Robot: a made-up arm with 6 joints.
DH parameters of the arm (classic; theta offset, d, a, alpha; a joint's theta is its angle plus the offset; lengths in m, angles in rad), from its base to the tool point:
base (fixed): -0.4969 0 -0.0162 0
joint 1: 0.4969 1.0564 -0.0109 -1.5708
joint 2: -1.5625 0 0.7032 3.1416
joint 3: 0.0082 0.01 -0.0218 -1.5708
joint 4: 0 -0.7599 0.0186 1.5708
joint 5: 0 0.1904 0.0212 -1.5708
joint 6: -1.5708 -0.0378 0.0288 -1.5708
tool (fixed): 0 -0.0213 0 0
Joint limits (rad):
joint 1: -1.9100..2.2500
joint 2: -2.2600..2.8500
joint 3: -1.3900..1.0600
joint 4: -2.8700..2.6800
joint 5: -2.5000..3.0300
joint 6: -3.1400..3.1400
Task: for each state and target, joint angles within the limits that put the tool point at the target. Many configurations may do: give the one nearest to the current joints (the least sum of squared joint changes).
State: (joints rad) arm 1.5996 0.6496 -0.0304 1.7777 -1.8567 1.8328
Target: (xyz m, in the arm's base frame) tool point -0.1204 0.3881 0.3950
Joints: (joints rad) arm 1.7833 1.4036 -0.7456 1.8840 -1.7933 1.8589
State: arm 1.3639 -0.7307 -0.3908 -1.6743 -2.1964 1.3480
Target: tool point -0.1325 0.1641 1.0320
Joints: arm 1.6878 -0.3735 -1.1121 -1.9187 -2.1372 1.3572
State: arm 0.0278 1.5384 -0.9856 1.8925 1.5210 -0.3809
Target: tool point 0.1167 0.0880 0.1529
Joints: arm 0.0022 1.9851 -0.4904 1.7409 1.4758 -0.3772
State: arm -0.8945 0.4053 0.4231 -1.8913 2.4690 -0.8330
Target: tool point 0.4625 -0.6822 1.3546
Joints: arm -0.9630 0.2493 0.0251 -1.8732 2.4929 -0.8223
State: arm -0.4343 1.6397 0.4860 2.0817 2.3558 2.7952
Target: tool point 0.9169 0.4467 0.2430
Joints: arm 0.3508 1.8634 0.6713 2.1508 2.3360 2.7923
